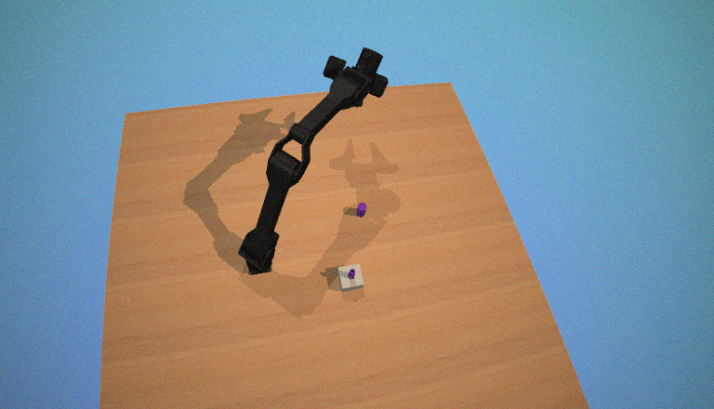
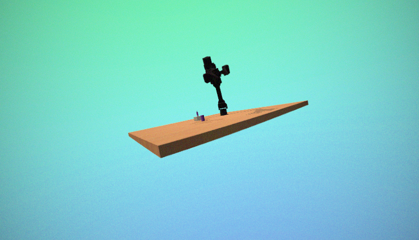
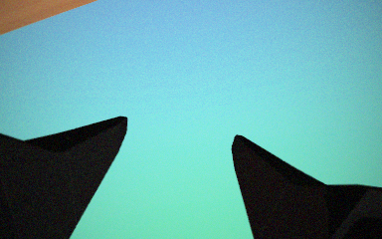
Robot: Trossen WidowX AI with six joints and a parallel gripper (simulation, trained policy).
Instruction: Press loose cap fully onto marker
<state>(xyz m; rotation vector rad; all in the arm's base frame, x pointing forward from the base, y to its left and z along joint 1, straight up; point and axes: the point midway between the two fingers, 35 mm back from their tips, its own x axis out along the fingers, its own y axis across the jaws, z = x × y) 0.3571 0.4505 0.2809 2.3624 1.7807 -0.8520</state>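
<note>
Right now the purple cap is 3 cm behind my gripper tip, 37 cm to the right of it and 24 cm below it. Also, from my gripper tip: holder block (11 cm behind, 58 cm to the right, 25 cm below).
</note>
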